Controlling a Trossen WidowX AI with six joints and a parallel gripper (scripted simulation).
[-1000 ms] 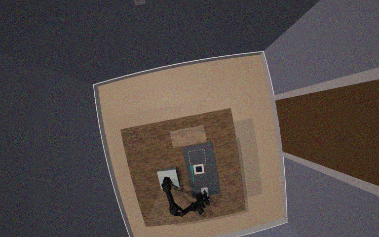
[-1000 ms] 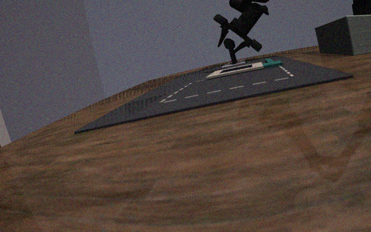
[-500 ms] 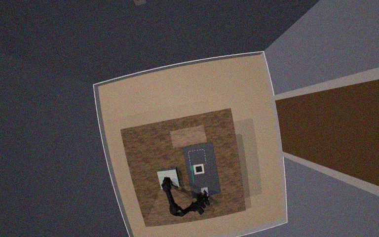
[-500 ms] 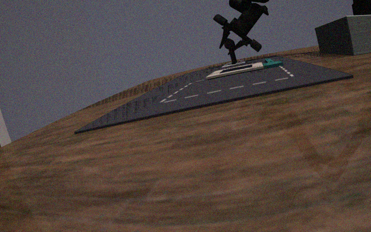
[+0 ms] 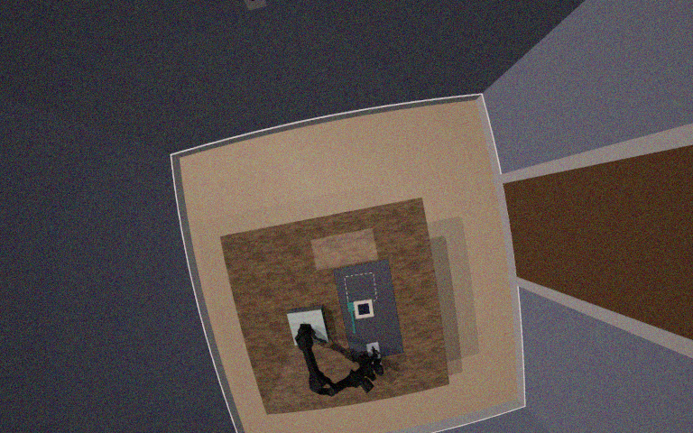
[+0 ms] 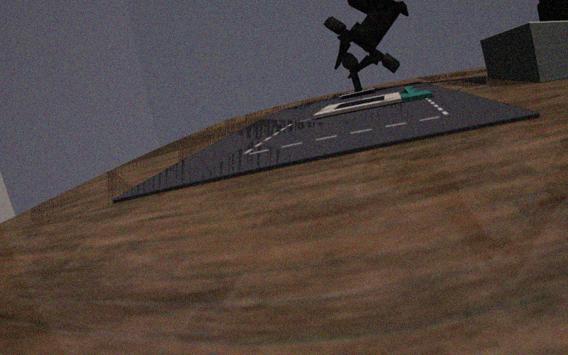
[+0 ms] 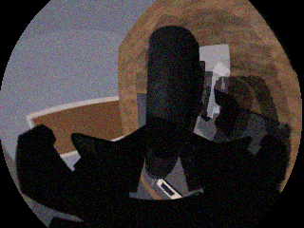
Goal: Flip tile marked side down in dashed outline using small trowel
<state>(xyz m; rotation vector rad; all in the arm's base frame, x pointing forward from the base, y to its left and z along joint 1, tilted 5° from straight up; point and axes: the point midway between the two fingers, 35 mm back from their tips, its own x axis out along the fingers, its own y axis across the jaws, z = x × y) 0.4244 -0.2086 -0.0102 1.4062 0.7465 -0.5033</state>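
My gripper tip is now 31 cm to the right of the tile, 10 cm past it and 5 cm above it. From my gripper tip the other things lie so: teal-handled trowel: 27 cm to the left, 17 cm behind, 5 cm below.
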